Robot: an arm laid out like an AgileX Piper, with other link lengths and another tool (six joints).
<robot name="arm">
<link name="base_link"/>
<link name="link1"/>
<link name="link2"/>
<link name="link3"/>
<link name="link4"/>
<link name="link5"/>
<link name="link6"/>
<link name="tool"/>
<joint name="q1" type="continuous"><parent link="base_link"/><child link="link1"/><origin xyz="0 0 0.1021"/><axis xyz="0 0 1"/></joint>
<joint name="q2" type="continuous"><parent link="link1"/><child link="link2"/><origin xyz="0 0 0"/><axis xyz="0 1 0"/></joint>
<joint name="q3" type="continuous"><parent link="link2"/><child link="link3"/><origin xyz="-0.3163 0 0.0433"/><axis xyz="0 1 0"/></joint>
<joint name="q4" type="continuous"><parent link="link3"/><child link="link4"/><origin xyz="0.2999 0 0.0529"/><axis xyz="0.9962 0 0.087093"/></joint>
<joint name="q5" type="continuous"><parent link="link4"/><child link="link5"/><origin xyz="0 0 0"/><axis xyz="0 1 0"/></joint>
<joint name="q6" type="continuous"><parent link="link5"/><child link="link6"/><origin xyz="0.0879 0 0.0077"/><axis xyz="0.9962 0 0.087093"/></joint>
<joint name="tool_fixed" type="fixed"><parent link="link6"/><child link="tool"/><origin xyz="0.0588 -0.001 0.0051" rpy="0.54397 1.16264 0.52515"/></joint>
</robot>
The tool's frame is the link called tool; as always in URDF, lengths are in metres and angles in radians. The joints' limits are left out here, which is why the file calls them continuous.
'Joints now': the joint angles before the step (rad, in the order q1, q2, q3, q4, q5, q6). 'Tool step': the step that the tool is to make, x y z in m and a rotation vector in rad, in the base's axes. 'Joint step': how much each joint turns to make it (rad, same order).
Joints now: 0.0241, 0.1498, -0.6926, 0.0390, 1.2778, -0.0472
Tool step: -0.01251, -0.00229, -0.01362, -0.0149, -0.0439, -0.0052
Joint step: -0.0001, -0.0933, 0.0481, -0.0141, 0.0018, -0.0058
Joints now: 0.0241, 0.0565, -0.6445, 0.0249, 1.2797, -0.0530
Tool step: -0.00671, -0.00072, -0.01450, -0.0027, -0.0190, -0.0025
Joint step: -0.0001, -0.0690, 0.0463, -0.0040, 0.0038, 0.0000
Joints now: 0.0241, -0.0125, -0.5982, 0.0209, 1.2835, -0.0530
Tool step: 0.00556, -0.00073, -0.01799, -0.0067, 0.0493, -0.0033
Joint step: 0.0000, -0.0051, 0.0523, -0.0061, 0.0023, -0.0008
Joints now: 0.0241, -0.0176, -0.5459, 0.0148, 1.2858, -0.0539
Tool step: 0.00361, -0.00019, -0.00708, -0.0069, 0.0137, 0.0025
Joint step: -0.0001, 0.0000, 0.0239, -0.0019, -0.0099, -0.0064
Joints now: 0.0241, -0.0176, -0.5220, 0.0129, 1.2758, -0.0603
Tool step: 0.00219, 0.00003, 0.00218, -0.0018, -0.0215, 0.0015
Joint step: 0.0000, 0.0000, 0.0015, -0.0001, -0.0230, -0.0030
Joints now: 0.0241, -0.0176, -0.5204, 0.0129, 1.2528, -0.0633
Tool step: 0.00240, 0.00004, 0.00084, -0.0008, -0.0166, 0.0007
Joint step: 0.0000, 0.0000, 0.0050, 0.0000, -0.0215, -0.0016
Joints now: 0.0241, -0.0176, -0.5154, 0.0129, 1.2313, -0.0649
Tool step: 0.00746, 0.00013, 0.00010, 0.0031, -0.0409, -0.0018
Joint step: 0.0000, 0.0000, 0.0210, -0.0001, -0.0620, 0.0021
